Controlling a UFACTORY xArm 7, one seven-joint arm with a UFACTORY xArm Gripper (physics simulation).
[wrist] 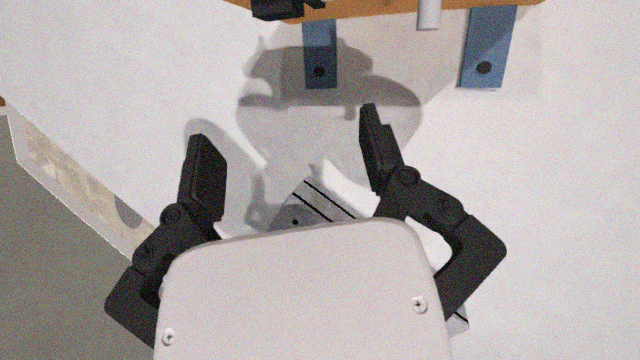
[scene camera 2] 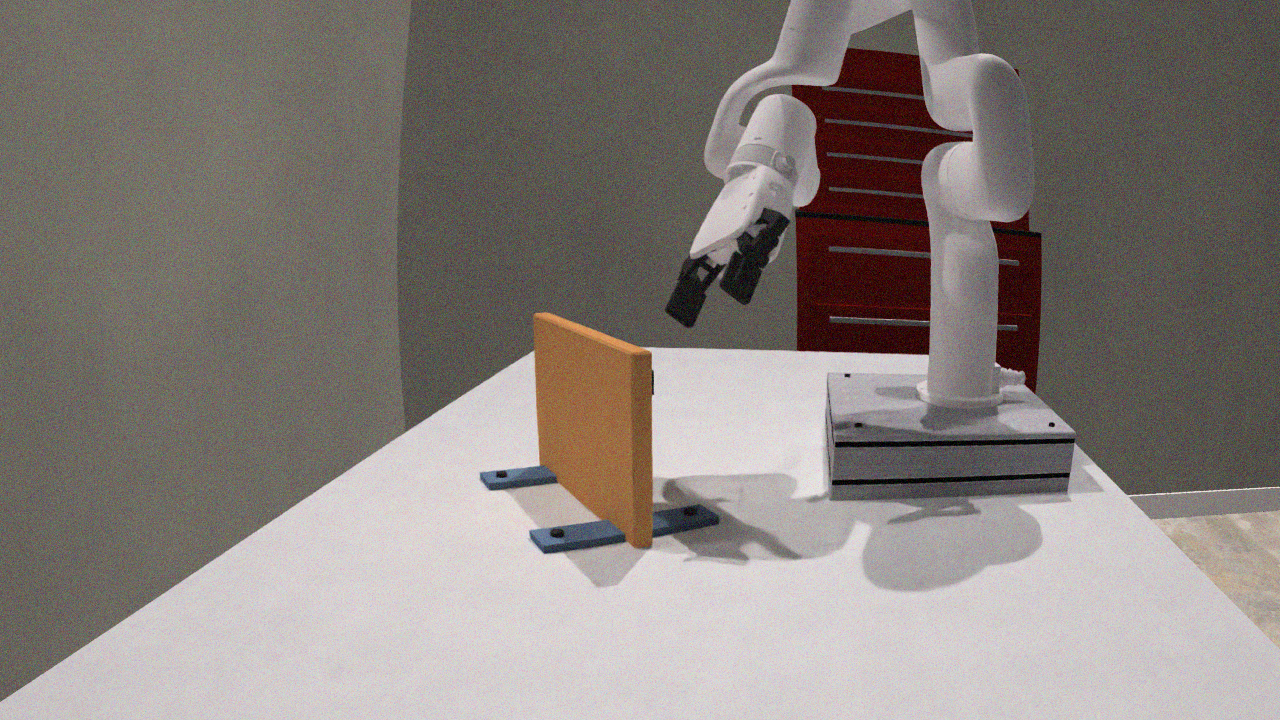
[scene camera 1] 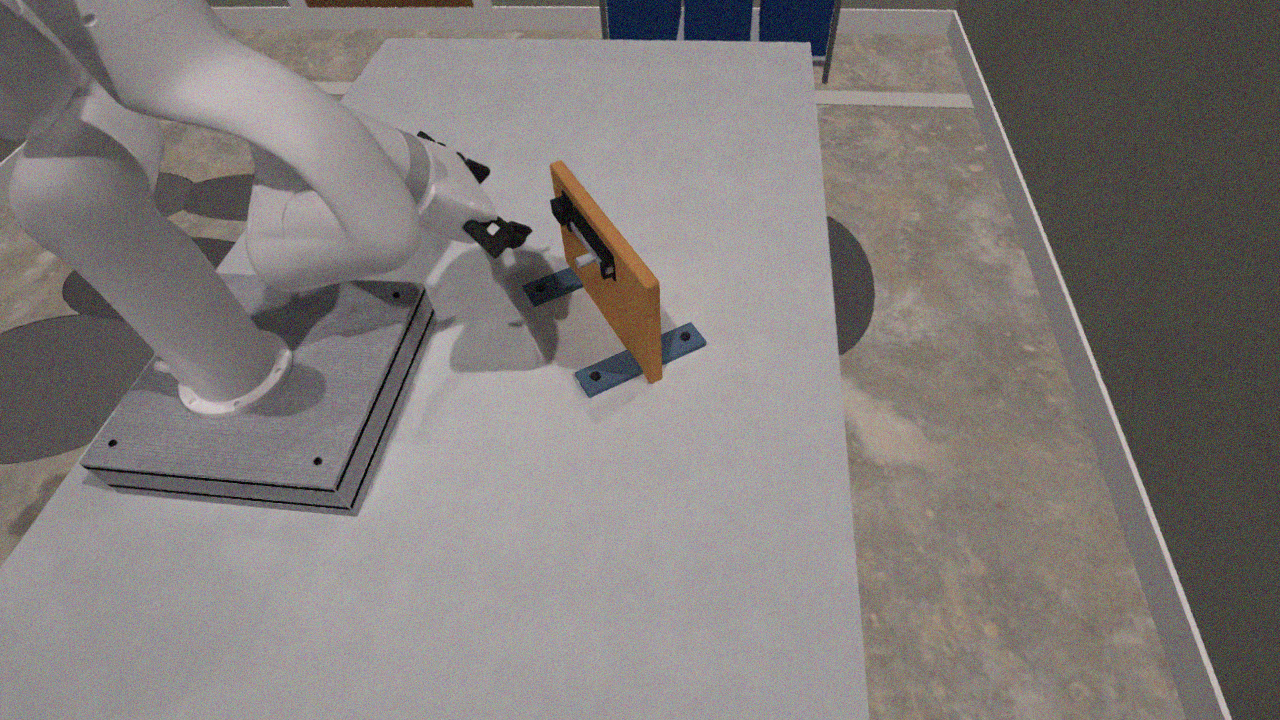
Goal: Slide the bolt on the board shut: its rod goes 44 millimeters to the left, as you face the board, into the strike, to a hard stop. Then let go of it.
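Frame: origin at the arm's base, x right, y ahead, z up, level; centimetres.
Seen in the pictures: gripper, between the fingertips: [wrist: 286,134] [scene camera 2: 704,308] [scene camera 1: 501,208]; arm's base, origin of its link: [scene camera 2: 960,396] [scene camera 1: 238,374].
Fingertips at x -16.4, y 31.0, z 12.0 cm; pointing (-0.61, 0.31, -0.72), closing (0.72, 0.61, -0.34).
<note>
Offsets run from my fingertips to a thing's top centre. "pt": to the spot under its first point. Level surfaces: height alone.
The orange board @(dx -1.0, dy +11.0, dz -1.9 cm) [scene camera 1: 631,315] [scene camera 2: 590,420] [wrist: 370,10] stands upright. Its bolt side faces the arm. A black housing @(dx -1.2, dy +7.8, dz -3.5 cm) [scene camera 1: 597,247] with a light rod runs along that face. The pale handle @(pt dx +3.1, dy +9.7, dz -5.0 cm) [scene camera 1: 586,260] [wrist: 428,15] sticks out near the housing's right end, as one faces the board. A black block @(pt dx -5.4, dy +5.5, dz -4.4 cm) [scene camera 1: 561,209] [wrist: 277,9], seemingly the strike, sits at the left end. The rod's tip cannot be made out. In scene camera 2 the board hides most of the bolt. My gripper [scene camera 1: 508,201] [scene camera 2: 711,307] [wrist: 286,134] is open and empty, in front of and above the board, apart from the handle.
Blue feet [scene camera 1: 684,336] [scene camera 1: 553,285] [scene camera 2: 577,535] [scene camera 2: 517,477] [wrist: 320,52] [wrist: 487,45] hold the board on the white table @(dz -19.0 cm) [scene camera 1: 680,537] [scene camera 2: 572,644]. The grey base block [scene camera 1: 268,447] [scene camera 2: 948,465] carries the arm. A red drawer cabinet [scene camera 2: 886,277] stands behind the arm.
</note>
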